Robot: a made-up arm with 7 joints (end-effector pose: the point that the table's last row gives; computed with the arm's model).
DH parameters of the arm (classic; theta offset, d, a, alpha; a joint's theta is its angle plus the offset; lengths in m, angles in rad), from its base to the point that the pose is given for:
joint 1: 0 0.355 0 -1.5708
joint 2: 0 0 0 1.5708
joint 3: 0 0.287 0.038 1.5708
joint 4: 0 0 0.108 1.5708
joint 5: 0 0.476 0 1.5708
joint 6: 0 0 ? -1.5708
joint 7: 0 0.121 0 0
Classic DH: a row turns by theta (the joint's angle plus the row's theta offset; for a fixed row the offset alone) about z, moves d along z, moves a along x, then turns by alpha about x.
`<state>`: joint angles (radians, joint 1 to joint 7).
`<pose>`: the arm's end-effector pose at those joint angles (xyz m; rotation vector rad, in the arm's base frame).
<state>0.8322 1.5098 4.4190 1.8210 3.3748 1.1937 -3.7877</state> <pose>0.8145 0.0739 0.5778 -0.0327 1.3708 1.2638</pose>
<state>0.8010 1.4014 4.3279 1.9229 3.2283 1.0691 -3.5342</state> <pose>0.7972 0.0799 0.6776 0.1194 1.3886 1.3104</pose>
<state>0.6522 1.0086 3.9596 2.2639 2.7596 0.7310 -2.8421</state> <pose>0.5954 0.0408 1.0269 0.4095 1.1009 1.1866</pose>
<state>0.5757 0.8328 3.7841 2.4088 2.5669 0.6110 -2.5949</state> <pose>0.4587 0.0276 1.1379 0.4395 0.8710 1.0556</pose>
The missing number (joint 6, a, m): 0.095
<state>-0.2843 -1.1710 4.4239 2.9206 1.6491 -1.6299 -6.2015</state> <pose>-0.6363 0.1966 0.5097 -2.8193 0.2813 0.3877</pose>
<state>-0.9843 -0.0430 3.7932 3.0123 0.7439 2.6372 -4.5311</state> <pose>-0.1310 -0.0369 1.0538 -1.9009 -2.3214 0.6299</pose>
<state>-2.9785 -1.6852 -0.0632 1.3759 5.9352 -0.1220 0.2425</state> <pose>0.4457 0.0775 0.9606 -0.0258 0.0312 0.0654</pose>
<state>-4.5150 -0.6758 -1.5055 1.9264 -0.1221 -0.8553 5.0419</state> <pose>0.4699 -0.3166 0.9289 0.7610 -0.2354 2.1302</pose>
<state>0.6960 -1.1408 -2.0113 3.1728 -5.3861 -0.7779 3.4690</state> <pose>-0.6885 -0.2961 0.6504 0.4633 -1.5033 -0.4895</pose>
